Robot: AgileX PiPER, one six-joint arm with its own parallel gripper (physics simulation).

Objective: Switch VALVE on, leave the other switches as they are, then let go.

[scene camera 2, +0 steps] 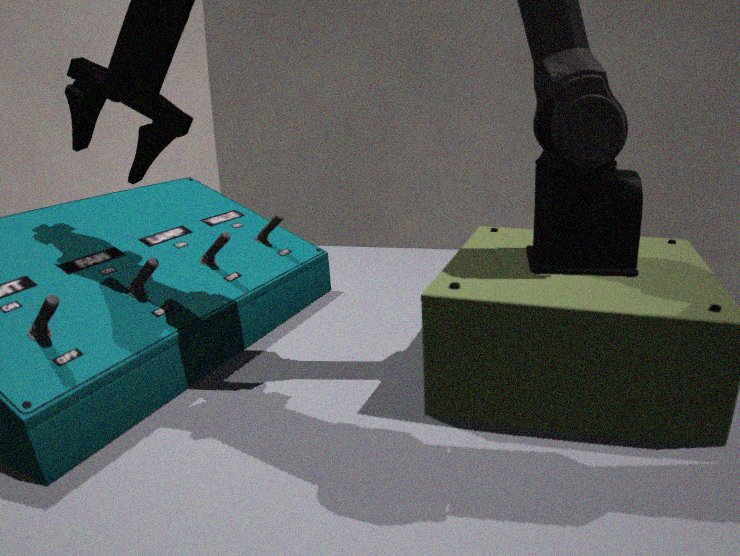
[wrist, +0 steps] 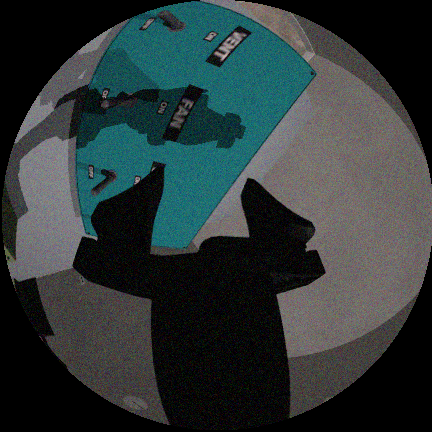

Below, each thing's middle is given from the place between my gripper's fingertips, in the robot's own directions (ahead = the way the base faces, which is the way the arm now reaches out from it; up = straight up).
Labels:
My hand is 2 cm short of the teal switch panel [scene camera 2: 112, 353], 3 cm to the left of it and 14 cm above it.

